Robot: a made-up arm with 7 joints.
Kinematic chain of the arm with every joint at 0, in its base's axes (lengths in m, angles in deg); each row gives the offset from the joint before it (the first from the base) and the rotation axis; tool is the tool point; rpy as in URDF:
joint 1: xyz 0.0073 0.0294 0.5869 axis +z
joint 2: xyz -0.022 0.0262 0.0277 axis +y
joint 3: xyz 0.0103 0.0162 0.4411 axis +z
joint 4: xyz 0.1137 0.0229 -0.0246 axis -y
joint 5: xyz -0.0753 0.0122 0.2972 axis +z
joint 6: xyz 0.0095 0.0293 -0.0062 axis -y
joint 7: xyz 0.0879 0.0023 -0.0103 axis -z
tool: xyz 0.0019 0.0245 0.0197 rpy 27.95 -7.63 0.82
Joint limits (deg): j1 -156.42..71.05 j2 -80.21..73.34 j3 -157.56..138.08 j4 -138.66..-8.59 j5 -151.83..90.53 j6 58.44..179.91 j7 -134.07..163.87
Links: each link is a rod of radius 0.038 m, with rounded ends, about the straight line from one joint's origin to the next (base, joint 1, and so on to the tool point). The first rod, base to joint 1, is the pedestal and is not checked.
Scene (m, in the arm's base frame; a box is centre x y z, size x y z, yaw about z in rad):
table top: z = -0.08
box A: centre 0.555 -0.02 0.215 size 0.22 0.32 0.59 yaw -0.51
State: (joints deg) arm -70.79 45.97 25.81 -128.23 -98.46 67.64 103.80
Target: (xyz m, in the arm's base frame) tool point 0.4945 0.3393 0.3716
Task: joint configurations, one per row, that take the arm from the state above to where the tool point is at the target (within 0.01 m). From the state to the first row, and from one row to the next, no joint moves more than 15 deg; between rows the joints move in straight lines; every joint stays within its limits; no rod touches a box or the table.
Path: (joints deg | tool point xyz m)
1: -74.55 46.75 38.44 -125.21 -103.34 74.87 101.33 | 0.4421 -0.2747 0.4958
2: -78.31 47.52 51.06 -122.18 -108.22 82.09 98.86 | 0.4998 -0.2442 0.5575
3: -82.08 48.30 63.69 -119.16 -113.10 89.32 96.39 | 0.5382 -0.2130 0.6361
4: -85.84 49.08 76.32 -116.14 -117.98 96.54 93.92 | 0.5541 -0.1830 0.7261
5: -89.60 49.85 88.95 -113.11 -122.86 103.77 91.46 | 0.5457 -0.1553 0.8211
6: -93.36 50.63 101.57 -110.09 -127.75 110.99 88.99 | 0.5134 -0.1302 0.9141
7: -79.08 56.31 95.72 -113.83 -122.81 107.25 89.31 | 0.5538 -0.0375 0.8438
8: -64.80 61.98 89.87 -117.57 -117.88 103.51 89.62 | 0.5670 0.0756 0.7678
9: -50.52 67.66 84.02 -121.31 -112.94 99.77 89.94 | 0.5430 0.1982 0.6892
10: -36.24 73.34 78.17 -125.05 -108.01 96.03 90.26 | 0.4769 0.3146 0.6111
11: -28.87 73.34 67.97 -120.11 -105.36 88.93 94.93 | 0.4892 0.3389 0.5260
12: -21.50 73.34 57.76 -115.17 -102.71 81.82 99.59 | 0.4933 0.3471 0.4439
13: -14.14 73.34 47.56 -110.23 -100.06 74.72 104.26 | 0.4945 0.3393 0.3716

